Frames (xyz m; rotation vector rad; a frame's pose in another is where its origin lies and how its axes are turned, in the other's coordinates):
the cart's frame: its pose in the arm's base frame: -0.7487 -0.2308 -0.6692 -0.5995 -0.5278 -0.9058
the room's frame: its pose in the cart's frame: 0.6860 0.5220 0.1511 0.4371 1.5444 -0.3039
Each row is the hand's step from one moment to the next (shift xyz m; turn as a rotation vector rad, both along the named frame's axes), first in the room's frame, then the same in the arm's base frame.
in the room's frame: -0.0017 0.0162 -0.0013 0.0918 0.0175 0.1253
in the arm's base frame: 0.0151 0.0057 0.0024 0.0495 -0.1469 0.0199
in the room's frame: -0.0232 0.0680 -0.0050 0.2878 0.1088 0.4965
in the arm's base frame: 0.0596 0.0337 0.0222 0.2155 -0.5248 0.1390
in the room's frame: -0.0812 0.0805 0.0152 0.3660 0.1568 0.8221
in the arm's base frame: 0.0591 0.0588 0.0797 0.3072 -0.8034 0.3076
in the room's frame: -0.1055 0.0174 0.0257 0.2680 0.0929 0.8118
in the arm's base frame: -0.0069 0.0526 0.0963 0.2207 -0.7473 0.3638
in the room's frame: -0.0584 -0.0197 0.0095 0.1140 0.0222 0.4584
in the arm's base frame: -0.0326 0.0260 0.0464 0.0862 -0.4048 0.2287
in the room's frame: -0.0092 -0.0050 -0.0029 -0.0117 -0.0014 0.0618
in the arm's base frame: -0.0073 0.0069 0.0041 0.0008 -0.0382 0.0500
